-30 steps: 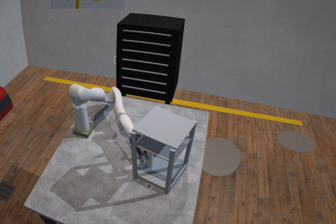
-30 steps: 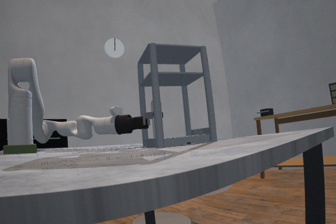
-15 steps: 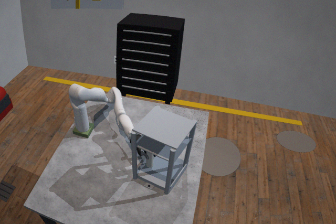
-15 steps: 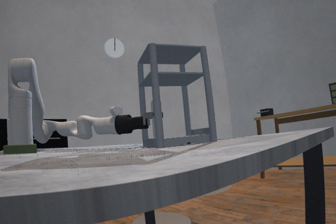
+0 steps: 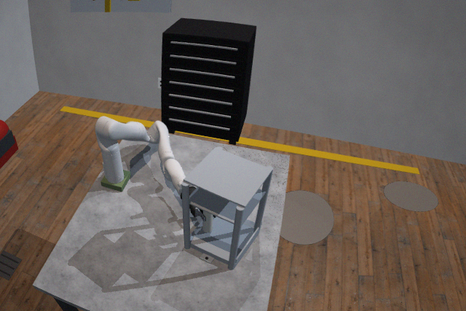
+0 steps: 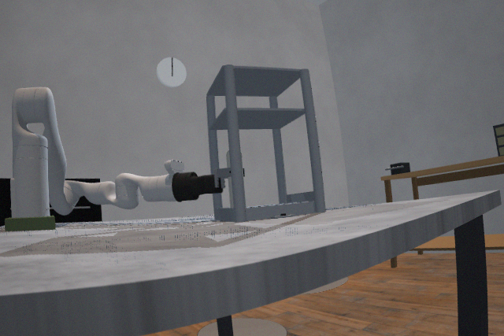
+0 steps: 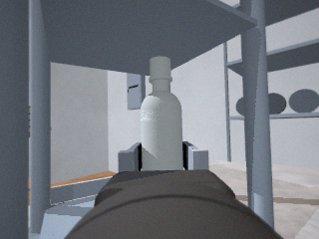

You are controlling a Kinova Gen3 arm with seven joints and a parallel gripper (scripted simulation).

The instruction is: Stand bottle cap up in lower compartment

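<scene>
The bottle lies 30 mm above my hand. Round my hand: grey shelving unit 70 mm ahead, 60 mm above, 10 mm to the right.
</scene>
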